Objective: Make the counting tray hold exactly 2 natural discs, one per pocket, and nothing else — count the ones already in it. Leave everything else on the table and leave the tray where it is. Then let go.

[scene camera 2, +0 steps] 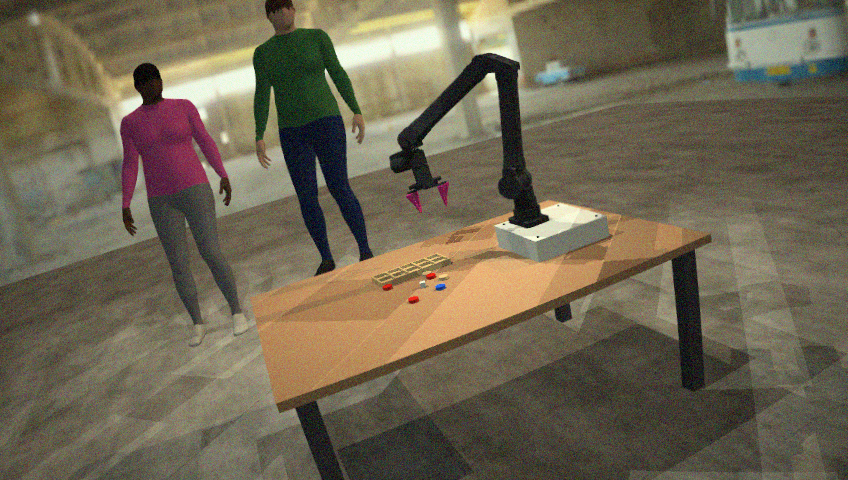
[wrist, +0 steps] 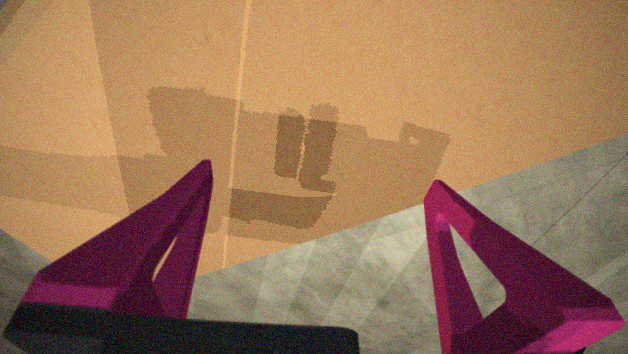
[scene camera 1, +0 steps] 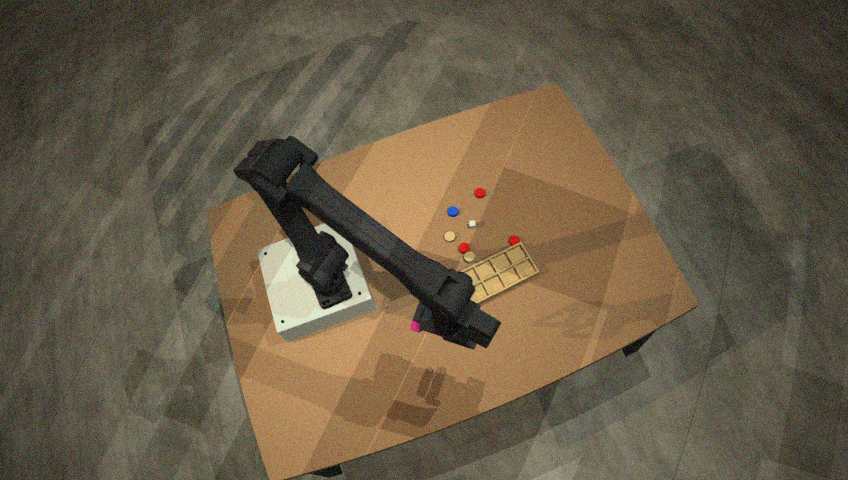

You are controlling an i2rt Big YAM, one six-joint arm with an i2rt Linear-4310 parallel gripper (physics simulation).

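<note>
The counting tray (scene camera 1: 530, 256) (scene camera 2: 410, 275) is wooden with two rows of pockets. The pockets visible in scene camera 1 look empty; the arm hides its left end there. One natural disc (scene camera 1: 469, 256) (scene camera 2: 426, 273) lies on the table close beside the tray's long side. Another natural disc (scene camera 1: 449, 236) (scene camera 2: 442, 277) lies farther out. My gripper (scene camera 2: 433, 208) (wrist: 324, 180) is open with nothing between its magenta fingers. It hangs high above the table, off the tray's end on the base side. The tray does not show in the wrist view.
A red disc (scene camera 1: 464, 247) (scene camera 2: 430, 275) lies between the natural discs. A second red disc (scene camera 1: 514, 240) (scene camera 2: 387, 287) is next to the tray's far end. A third red disc (scene camera 1: 479, 192) (scene camera 2: 413, 299), a blue disc (scene camera 1: 452, 211) (scene camera 2: 440, 286) and a white cube (scene camera 1: 471, 223) (scene camera 2: 423, 284) lie farther out.
</note>
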